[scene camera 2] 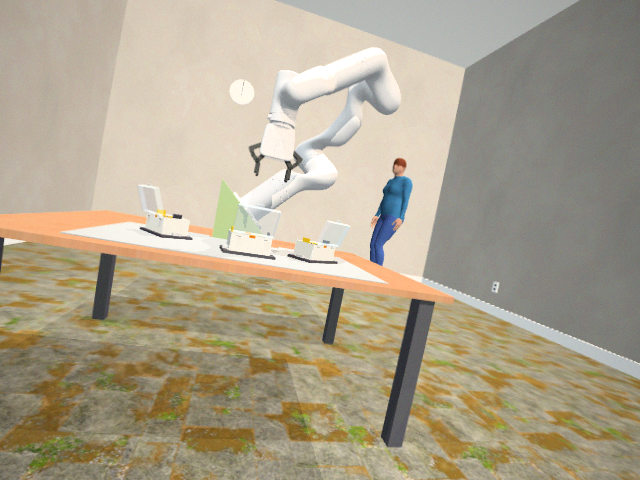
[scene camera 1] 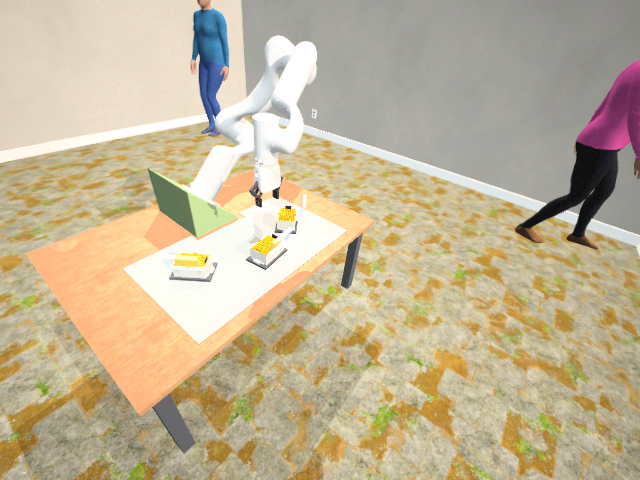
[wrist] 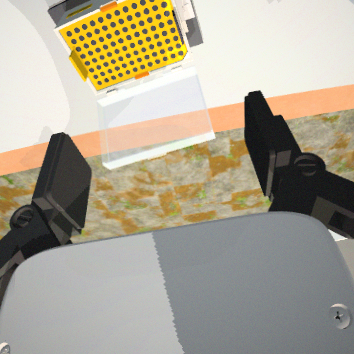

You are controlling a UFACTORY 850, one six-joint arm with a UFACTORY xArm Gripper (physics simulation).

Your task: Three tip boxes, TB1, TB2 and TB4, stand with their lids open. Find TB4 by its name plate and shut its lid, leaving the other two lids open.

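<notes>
The middle tip box, TB4 point(scene camera 1: 264, 254) point(scene camera 2: 250, 244) point(wrist: 125, 45), stands with its yellow tip rack showing. Its name plate is not readable in these views. Its clear lid point(scene camera 2: 267, 219) point(wrist: 125, 117) is open, raised from the hinge and tilted outward. My gripper point(scene camera 1: 267, 200) point(scene camera 2: 271, 176) point(wrist: 159, 133) is wide open and empty, above the boxes. In the wrist view the lid lies between the fingers in the picture, touching neither. The left box point(scene camera 1: 191, 268) point(scene camera 2: 168, 226) and the right box point(scene camera 1: 286, 223) point(scene camera 2: 314, 251) also have open lids.
All boxes stand on dark bases on a pale mat point(scene camera 1: 206, 310) on the wooden table point(scene camera 1: 77, 268). A green upright panel point(scene camera 1: 175, 204) point(scene camera 2: 224, 209) stands behind them, near the arm's base. The table's edge shows beyond TB4 in the wrist view. Two people stand away from the table.
</notes>
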